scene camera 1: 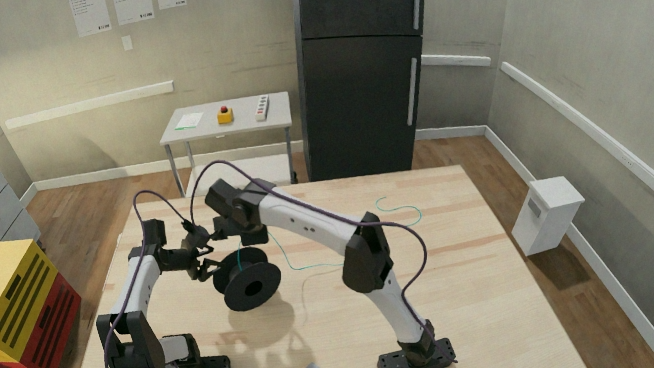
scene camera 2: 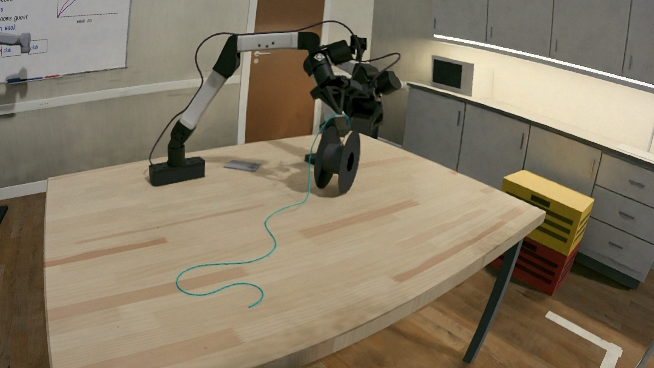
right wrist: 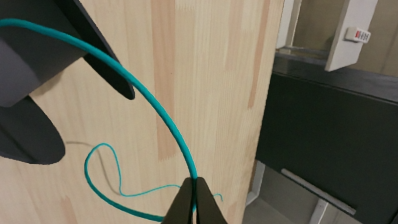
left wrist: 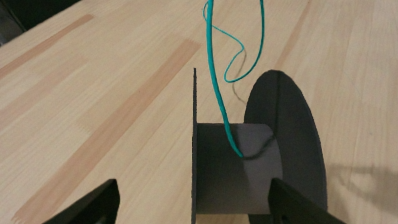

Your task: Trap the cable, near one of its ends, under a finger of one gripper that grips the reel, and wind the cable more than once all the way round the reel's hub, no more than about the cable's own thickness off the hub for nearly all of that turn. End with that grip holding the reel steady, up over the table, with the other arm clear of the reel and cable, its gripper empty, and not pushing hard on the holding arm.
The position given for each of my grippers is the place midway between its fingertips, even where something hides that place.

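Observation:
In scene camera 2 I see my left gripper (scene camera 2: 358,126) and my right gripper (scene camera 2: 340,114), along with a black reel (scene camera 2: 330,158). Scene camera 1 gives me the black reel (scene camera 1: 248,289) as well, and there I also find my right gripper (scene camera 1: 256,227). The left wrist view shows me my left gripper (left wrist: 194,188) and the reel (left wrist: 278,138), while in the right wrist view I can see the reel (right wrist: 38,57) too.

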